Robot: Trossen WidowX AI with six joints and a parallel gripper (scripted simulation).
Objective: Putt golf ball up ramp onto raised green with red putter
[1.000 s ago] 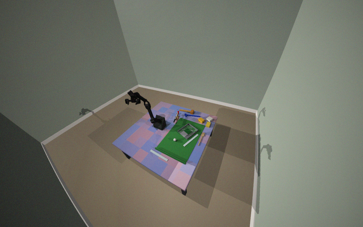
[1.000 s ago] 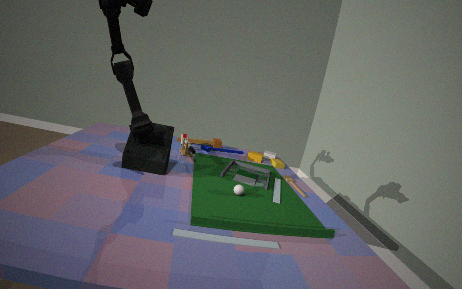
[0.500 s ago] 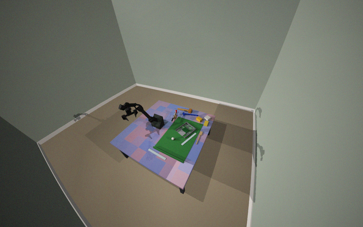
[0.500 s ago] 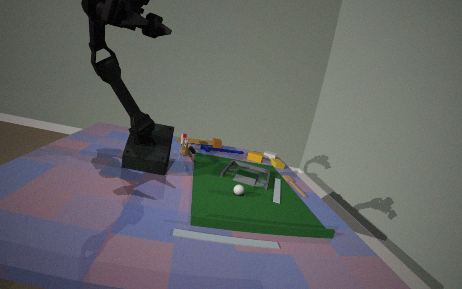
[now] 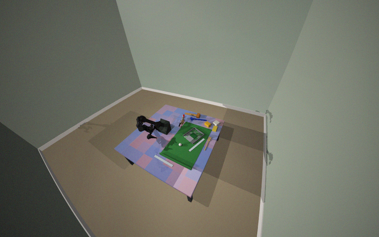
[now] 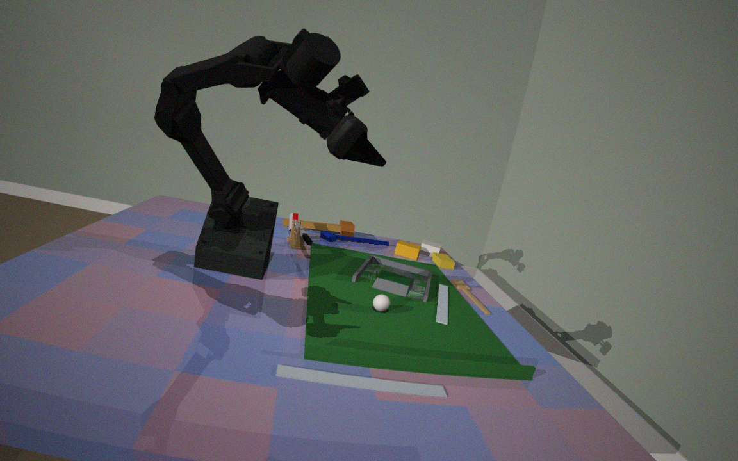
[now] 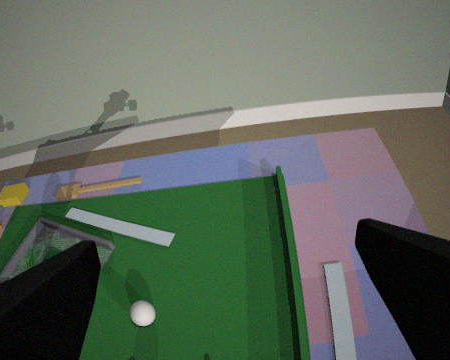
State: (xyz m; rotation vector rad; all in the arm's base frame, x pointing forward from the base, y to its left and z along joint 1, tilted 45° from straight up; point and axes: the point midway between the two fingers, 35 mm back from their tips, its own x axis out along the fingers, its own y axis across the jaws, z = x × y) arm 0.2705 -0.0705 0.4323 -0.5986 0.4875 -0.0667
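Right now my gripper tip is 650 mm to the right of the wooden stand, 340 mm above it and 100 mm past it. Also, from my gripper tip: white golf ball 350 mm below, 200 mm to the left, 120 mm ahead; green mat 370 mm below, 310 mm to the left, 190 mm ahead; blue tool 810 mm to the left, 360 mm below, 130 mm ahead.
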